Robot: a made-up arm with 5 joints.
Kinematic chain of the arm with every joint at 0, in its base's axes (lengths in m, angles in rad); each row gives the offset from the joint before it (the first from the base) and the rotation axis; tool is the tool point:
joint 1: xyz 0 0 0.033 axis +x
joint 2: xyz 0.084 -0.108 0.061 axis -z
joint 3: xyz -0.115 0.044 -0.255 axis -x
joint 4: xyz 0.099 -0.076 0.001 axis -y
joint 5: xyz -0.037 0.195 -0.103 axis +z
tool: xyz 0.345 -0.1 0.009
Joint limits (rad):
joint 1: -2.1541..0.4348
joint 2: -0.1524..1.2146
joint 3: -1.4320..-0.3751
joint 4: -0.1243..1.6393
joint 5: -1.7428..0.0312
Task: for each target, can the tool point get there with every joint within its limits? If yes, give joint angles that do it. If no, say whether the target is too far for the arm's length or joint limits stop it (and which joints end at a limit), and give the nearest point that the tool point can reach.
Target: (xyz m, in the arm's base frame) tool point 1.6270 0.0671 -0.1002
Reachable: no: too far | nearest point 0.4156 0.0025 -0.1713 | short by 1.215 m
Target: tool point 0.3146 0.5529 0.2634
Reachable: no: joint limits stop it (at a limit: joint 1, joint 3, joint 5) | nearest point 0.1867 0.1909 0.2440 | short by 0.384 m
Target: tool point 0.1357 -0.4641 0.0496
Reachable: yes | joints -1.4095 0.1478 -1.0444 1.2907 -1.4456
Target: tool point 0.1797 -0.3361 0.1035
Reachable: yes | joints -0.6293 0.4571 -0.5195 1.0289 -0.5032
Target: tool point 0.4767 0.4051 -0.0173
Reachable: no: joint limits stop it (at a limit: joint 1, joint 2, joint 4, joint 5) | nearest point 0.3346 0.1856 -0.1042 | short by 0.276 m
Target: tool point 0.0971 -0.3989 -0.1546
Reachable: yes | joints -0.5354 0.4797 -0.5353 0.3645 -1.0078
